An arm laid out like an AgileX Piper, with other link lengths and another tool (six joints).
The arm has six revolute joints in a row. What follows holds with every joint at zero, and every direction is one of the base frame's.
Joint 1 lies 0.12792 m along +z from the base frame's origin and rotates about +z.
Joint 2 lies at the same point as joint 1 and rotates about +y.
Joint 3 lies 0.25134 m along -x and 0.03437 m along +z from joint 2 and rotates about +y.
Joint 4 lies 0.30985 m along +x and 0.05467 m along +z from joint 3 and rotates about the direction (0.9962, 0, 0.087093).
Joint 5 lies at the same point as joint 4 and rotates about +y.
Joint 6 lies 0.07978 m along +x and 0.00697 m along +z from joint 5 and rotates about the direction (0.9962, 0, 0.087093).
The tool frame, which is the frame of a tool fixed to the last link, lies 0.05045 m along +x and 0.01 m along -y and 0.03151 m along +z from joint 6; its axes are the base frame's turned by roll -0.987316, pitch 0.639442 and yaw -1.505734 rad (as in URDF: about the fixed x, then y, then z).
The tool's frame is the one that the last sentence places.
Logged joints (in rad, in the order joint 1, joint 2, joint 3, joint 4, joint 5, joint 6), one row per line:
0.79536, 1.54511, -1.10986, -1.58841, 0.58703, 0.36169
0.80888, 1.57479, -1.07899, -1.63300, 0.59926, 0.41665
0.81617, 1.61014, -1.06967, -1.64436, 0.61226, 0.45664
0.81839, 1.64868, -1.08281, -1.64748, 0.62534, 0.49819
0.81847, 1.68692, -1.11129, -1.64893, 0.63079, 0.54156
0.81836, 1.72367, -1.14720, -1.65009, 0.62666, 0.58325
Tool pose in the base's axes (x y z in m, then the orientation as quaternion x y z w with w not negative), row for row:
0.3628, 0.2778, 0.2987, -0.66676, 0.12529, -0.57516, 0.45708
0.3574, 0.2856, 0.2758, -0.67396, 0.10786, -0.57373, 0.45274
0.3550, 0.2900, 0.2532, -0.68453, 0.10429, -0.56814, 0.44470
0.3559, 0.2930, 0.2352, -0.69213, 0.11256, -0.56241, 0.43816
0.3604, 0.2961, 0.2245, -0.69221, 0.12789, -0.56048, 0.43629
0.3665, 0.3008, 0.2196, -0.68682, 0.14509, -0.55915, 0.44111
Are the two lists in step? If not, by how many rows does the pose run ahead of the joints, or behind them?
The pose runs 1 row behind the joints: the pose in row i belongs to the joints in row i - 1.
